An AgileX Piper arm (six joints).
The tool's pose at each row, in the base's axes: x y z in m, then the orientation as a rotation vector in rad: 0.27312, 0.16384, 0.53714, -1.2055, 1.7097, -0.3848; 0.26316, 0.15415, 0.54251, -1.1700, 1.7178, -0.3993; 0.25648, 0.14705, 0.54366, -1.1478, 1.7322, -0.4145; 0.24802, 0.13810, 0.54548, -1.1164, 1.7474, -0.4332; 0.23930, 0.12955, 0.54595, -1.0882, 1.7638, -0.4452; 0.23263, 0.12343, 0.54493, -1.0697, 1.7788, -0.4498; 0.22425, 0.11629, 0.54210, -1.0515, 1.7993, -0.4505; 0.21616, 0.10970, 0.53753, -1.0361, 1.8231, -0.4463; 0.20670, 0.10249, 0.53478, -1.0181, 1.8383, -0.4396
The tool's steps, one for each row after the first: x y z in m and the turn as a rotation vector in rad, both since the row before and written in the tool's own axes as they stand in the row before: 0.00578, -0.00282, -0.01344, 0.0252, 0.0086, 0.0192; 0.00573, -0.00076, -0.00793, 0.0150, 0.0161, 0.0122; 0.00718, -0.00143, -0.01007, 0.0217, 0.0175, 0.0169; 0.00775, -0.00049, -0.00944, 0.0156, 0.0160, 0.0179; 0.00644, 0.00060, -0.00642, 0.0067, 0.0125, 0.0142; 0.00860, 0.00197, -0.00717, 0.0021, 0.0154, 0.0170; 0.00921, 0.00319, -0.00590, -0.0035, 0.0163, 0.0179; 0.00909, 0.00208, -0.00788, -0.0002, 0.0079, 0.0185
